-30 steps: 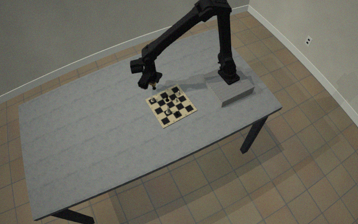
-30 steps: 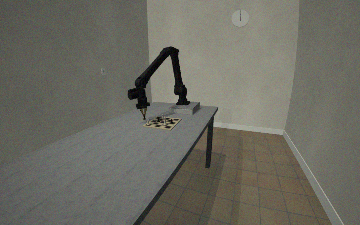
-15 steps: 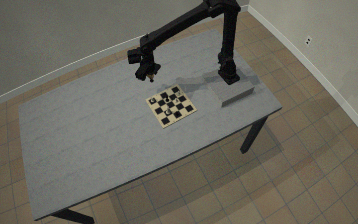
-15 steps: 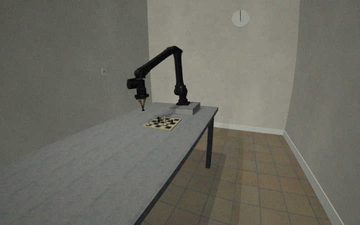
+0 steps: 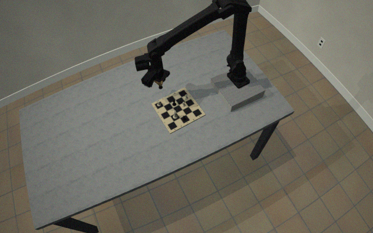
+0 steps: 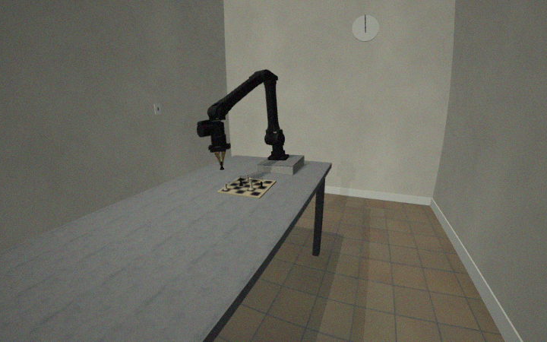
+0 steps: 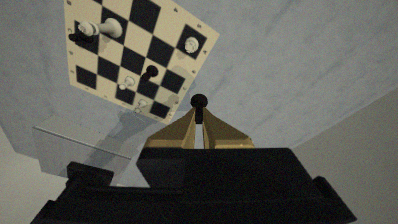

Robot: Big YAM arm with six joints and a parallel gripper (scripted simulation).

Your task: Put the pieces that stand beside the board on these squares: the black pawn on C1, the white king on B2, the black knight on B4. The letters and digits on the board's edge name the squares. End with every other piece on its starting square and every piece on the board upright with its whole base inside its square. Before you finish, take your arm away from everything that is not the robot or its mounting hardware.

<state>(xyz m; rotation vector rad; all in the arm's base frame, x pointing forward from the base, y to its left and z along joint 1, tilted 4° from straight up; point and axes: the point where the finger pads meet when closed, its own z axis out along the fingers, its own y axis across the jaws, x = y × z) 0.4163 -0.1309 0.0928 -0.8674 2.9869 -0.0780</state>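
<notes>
My gripper is now 30 mm past the black chess piece, 80 mm to the right of it and 90 mm above it. The rest, counted from my hand: chessboard 40 mm behind, 120 mm to the left, 120 mm below; white king 150 mm to the left, 80 mm below; black pawn 40 mm behind, 190 mm to the left, 100 mm below.
</notes>
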